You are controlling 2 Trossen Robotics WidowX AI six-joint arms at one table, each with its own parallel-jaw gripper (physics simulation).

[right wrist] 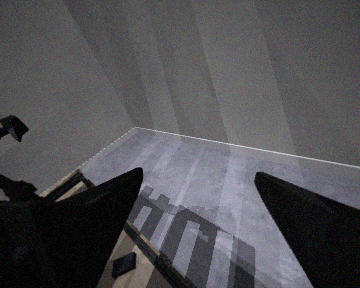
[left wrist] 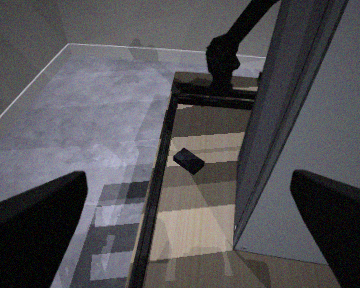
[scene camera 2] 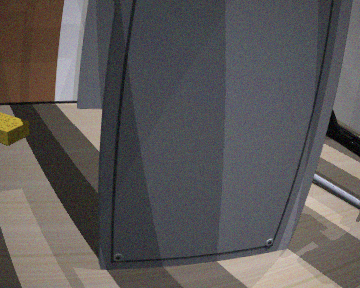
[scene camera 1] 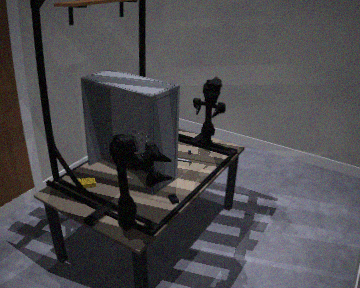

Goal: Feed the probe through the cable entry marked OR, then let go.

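Seen in the pictures: left gripper, between the fingertips: [right wrist: 0,150] [left wrist: 190,180] [scene camera 1: 204,115]; right gripper, between the fingertips: [right wrist: 198,174] [scene camera 1: 171,169]; left arm's base, origin of its link: [scene camera 1: 206,141]; right arm's base, origin of its link: [left wrist: 220,87] [scene camera 1: 127,222].
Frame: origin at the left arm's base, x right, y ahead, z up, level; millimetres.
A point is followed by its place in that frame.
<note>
A tall grey cabinet [scene camera 1: 132,112] @[x 330, y 437, z 317 mm] [scene camera 2: 175,125] [left wrist: 310,125] @[x 25, y 488, z 292 mm] stands upright on the table. No cable entry marked OR can be made out on its visible faces. A thin metallic rod [scene camera 1: 184,161] @[x 45, y 293, z -10 mm] [scene camera 2: 337,190] @[x 71, y 298, z -8 mm], possibly the probe, lies on the table to the right of the cabinet in both scene views. My left gripper [scene camera 1: 207,112] @[x -98, y 382, z 355 mm] [left wrist: 190,180] @[x -98, y 382, z 355 mm] is open and empty, raised above the far end of the table. My right gripper [scene camera 1: 170,168] @[x -175, y 982, z 357 mm] [right wrist: 198,174] @[x -175, y 982, z 357 mm] is open and empty, in front of the cabinet's near side in scene camera 1.
A small black block [scene camera 1: 173,198] @[x -65, y 706, z -3 mm] [left wrist: 189,161] @[x -62, y 691, z -3 mm] [right wrist: 124,264] @[x -64, y 705, z -3 mm] lies near the table's front edge. A yellow block [scene camera 1: 88,182] @[x 421, y 797, z 8 mm] [scene camera 2: 12,129] @[x 394, y 770, z 7 mm] lies left of the cabinet. A small dark item [scene camera 1: 189,152] @[x 55, y 185, z -7 mm] lies near the rod. Black rails edge the table; a black frame post [scene camera 1: 44,100] @[x 622, y 849, z 485 mm] rises at the left.
</note>
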